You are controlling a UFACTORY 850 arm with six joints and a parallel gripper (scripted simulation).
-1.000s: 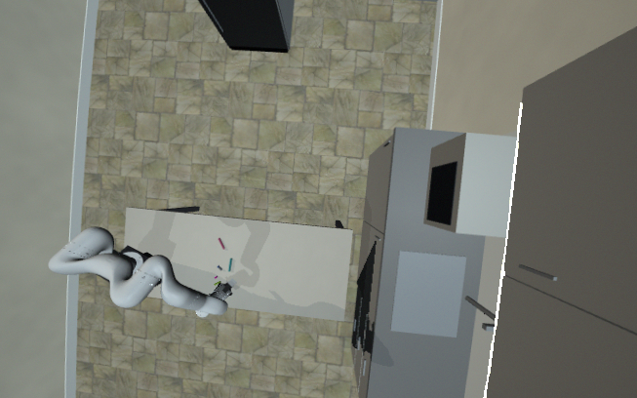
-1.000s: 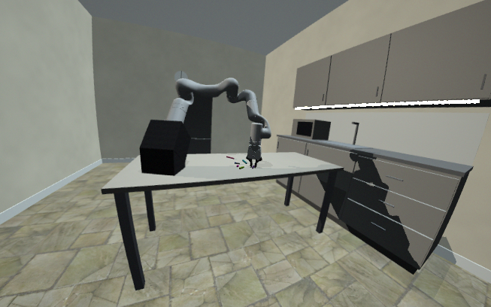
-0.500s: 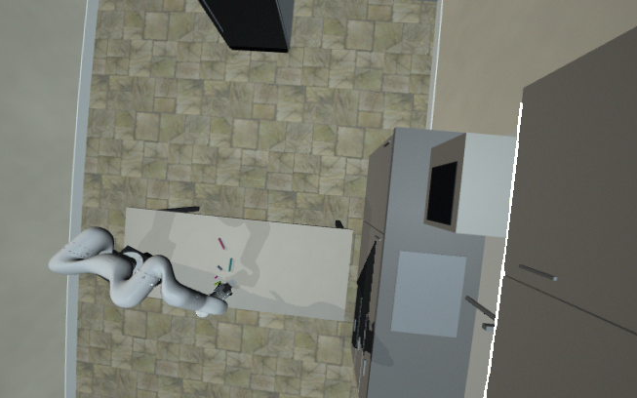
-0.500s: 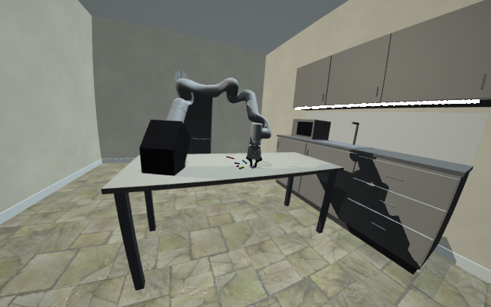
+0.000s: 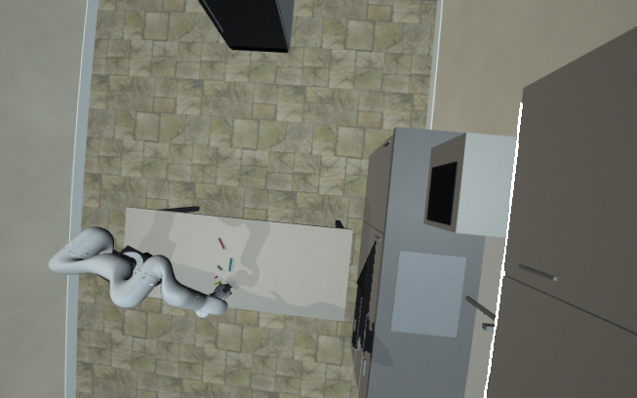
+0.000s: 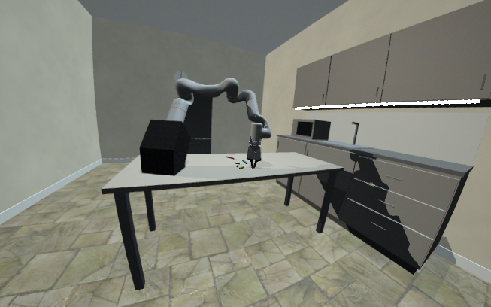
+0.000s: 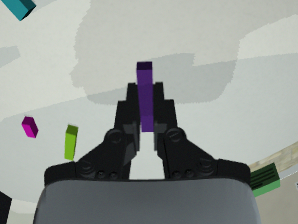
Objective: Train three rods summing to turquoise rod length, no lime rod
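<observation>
The grey rod lies 110 mm to the left of my hand, 80 mm behind it and 20 mm below it. Round my hand: lime rod 100 mm behind, 20 mm below; then magenta rod 110 mm behind, 40 mm to the left, 20 mm below; then purple rod 20 mm below.
</observation>
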